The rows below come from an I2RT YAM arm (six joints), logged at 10 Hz.
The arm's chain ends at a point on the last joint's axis. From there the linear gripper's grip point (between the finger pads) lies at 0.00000 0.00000 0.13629 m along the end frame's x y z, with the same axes.
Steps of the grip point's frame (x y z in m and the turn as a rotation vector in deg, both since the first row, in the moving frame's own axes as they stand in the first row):
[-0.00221 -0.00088 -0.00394 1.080 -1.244 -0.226]
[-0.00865 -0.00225 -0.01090 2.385 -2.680 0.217]
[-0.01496 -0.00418 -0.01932 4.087 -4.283 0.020]
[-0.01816 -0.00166 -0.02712 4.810 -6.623 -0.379]
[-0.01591 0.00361 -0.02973 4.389 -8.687 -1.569]
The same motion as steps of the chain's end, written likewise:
[0.00075 0.00168 -0.00388 1.080 -1.244 -0.226]
[-0.00229 0.00343 -0.01063 2.385 -2.680 0.217]
[-0.00479 0.00553 -0.01859 4.087 -4.283 0.020]
[-0.00242 0.00969 -0.02573 4.810 -6.623 -0.379]
[0.00479 0.01372 -0.02777 4.389 -8.687 -1.569]

